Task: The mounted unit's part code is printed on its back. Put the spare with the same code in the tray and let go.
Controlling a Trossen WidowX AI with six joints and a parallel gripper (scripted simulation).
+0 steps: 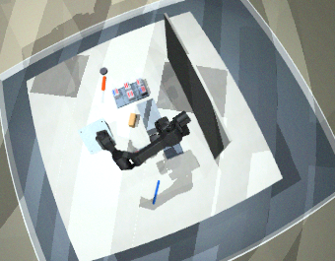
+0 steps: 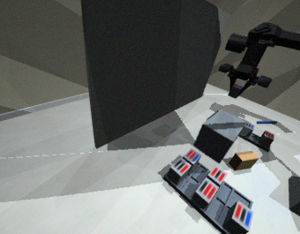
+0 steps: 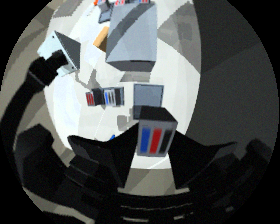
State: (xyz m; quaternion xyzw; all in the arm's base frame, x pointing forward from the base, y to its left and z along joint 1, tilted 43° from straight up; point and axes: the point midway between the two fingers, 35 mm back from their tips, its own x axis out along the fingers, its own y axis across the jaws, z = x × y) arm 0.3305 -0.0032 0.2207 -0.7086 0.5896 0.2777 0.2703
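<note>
My gripper tip is now 14 cm above the flat grey tray. Round my gripper tip: dark holder (15 cm behind, 14 cm below); then grey box-shaped unit (6 cm behind, 19 cm to the left, 10 cm below); then grey wall panel (18 cm ahead, 20 cm to the left, 8 cm above).
</note>
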